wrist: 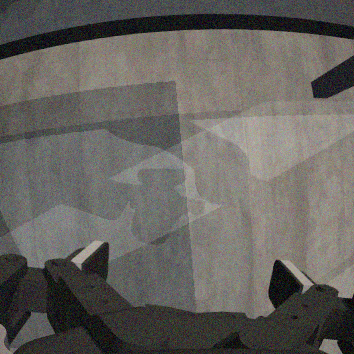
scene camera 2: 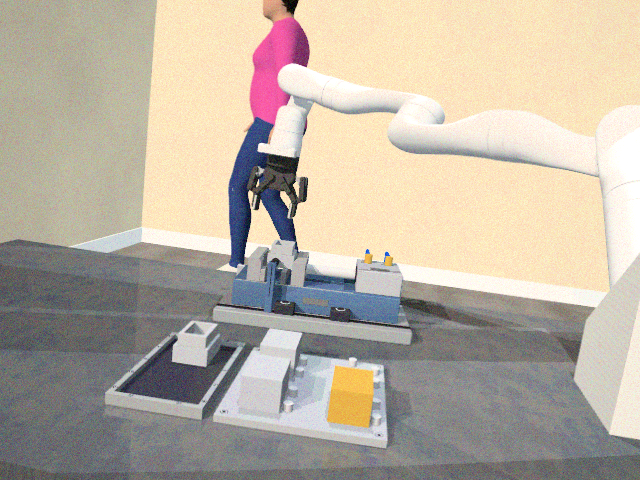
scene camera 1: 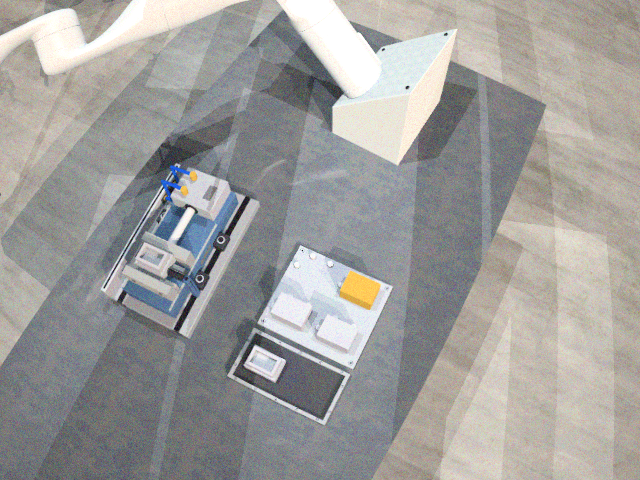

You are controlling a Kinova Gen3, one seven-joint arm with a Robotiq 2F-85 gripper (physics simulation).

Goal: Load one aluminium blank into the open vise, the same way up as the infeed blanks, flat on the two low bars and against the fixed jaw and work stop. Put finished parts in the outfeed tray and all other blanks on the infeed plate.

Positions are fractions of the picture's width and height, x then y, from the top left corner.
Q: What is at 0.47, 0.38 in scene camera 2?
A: My gripper.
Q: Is my gripper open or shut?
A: Open.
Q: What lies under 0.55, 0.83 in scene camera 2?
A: A brass blank.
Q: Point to an infeed plate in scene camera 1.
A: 0.49, 0.59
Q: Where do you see an outfeed tray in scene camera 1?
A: At 0.49, 0.81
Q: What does my gripper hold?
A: Nothing.
